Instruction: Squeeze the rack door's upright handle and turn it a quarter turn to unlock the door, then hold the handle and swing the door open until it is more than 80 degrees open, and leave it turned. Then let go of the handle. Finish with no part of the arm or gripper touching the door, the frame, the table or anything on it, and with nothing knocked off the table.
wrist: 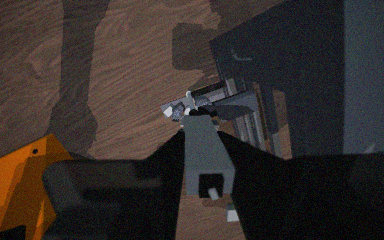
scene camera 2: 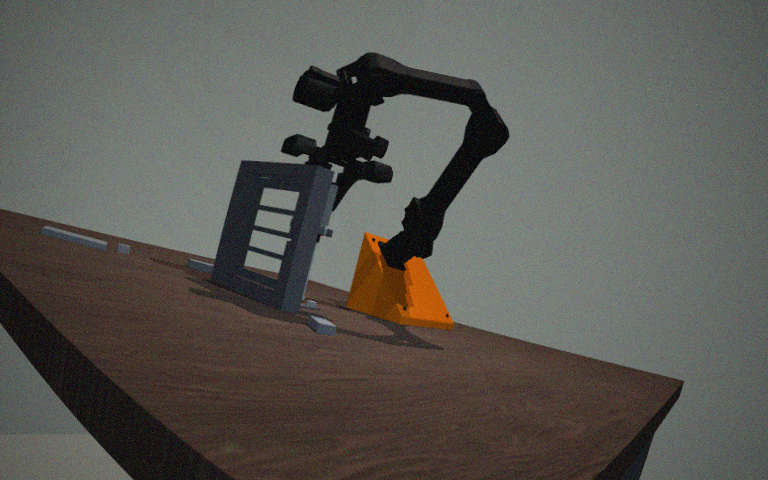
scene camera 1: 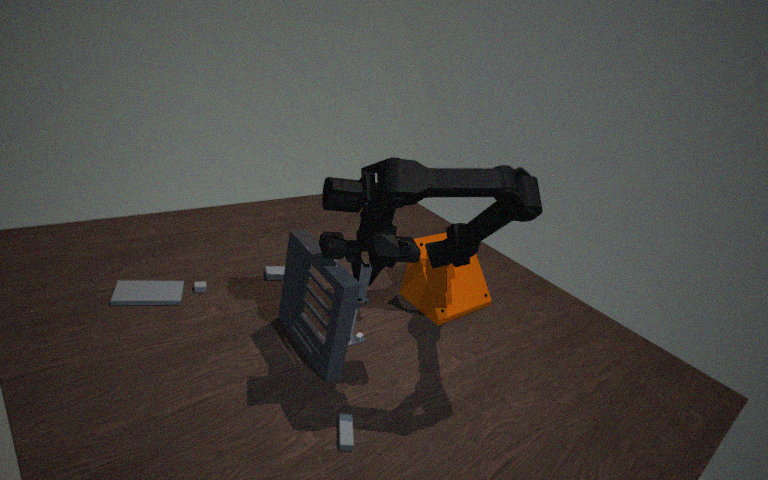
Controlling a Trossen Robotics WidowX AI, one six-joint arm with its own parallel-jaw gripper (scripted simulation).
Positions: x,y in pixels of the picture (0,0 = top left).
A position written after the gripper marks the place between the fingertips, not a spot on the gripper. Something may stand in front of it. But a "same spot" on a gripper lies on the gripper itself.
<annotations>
The gripper shows in the wrist view, in scene camera 2 and in scene camera 1 (362,284). The same spot on the gripper: (wrist: 323,189) is (scene camera 2: 327,162).
</annotations>
